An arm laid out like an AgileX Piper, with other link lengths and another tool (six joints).
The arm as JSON. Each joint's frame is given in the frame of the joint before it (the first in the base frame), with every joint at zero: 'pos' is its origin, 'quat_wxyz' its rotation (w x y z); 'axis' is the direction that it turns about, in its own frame. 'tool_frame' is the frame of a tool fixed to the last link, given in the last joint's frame.
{
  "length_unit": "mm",
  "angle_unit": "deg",
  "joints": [
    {
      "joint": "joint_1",
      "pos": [
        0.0,
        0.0,
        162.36
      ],
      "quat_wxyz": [
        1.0,
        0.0,
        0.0,
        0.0
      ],
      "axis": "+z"
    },
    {
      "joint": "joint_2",
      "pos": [
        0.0,
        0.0,
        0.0
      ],
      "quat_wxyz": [
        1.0,
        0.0,
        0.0,
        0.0
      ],
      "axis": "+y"
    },
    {
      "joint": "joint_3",
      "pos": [
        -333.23,
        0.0,
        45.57
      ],
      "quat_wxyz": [
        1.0,
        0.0,
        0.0,
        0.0
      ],
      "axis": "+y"
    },
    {
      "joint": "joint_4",
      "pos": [
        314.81,
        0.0,
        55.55
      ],
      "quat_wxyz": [
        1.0,
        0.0,
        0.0,
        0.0
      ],
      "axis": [
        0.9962,
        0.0,
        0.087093
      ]
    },
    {
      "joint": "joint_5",
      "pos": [
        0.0,
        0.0,
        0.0
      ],
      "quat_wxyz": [
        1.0,
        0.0,
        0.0,
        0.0
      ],
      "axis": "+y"
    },
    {
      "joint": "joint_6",
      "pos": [
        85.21,
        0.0,
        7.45
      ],
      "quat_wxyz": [
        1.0,
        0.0,
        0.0,
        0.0
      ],
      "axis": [
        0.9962,
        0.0,
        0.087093
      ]
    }
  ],
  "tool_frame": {
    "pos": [
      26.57,
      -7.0,
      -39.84
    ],
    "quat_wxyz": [
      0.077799,
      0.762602,
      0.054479,
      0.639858
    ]
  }
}
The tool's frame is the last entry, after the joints.
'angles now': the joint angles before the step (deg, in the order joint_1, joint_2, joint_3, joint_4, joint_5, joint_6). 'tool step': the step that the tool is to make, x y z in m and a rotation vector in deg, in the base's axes. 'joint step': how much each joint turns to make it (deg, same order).
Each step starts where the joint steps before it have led.
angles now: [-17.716, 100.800, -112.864, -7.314, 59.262, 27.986]
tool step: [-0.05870, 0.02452, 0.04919, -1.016, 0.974, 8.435]
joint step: [0.000, -7.648, -0.001, 6.374, 7.654, -9.988]
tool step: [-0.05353, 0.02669, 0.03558, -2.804, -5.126, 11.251]
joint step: [0.000, -8.970, 3.842, 8.676, -0.002, -11.440]
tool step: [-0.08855, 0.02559, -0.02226, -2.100, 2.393, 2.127]
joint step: [0.000, -16.379, 18.451, 0.001, 0.001, -3.487]
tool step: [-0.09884, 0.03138, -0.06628, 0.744, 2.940, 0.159]
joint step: [-0.003, -20.153, 23.211, 0.002, 0.000, -0.249]
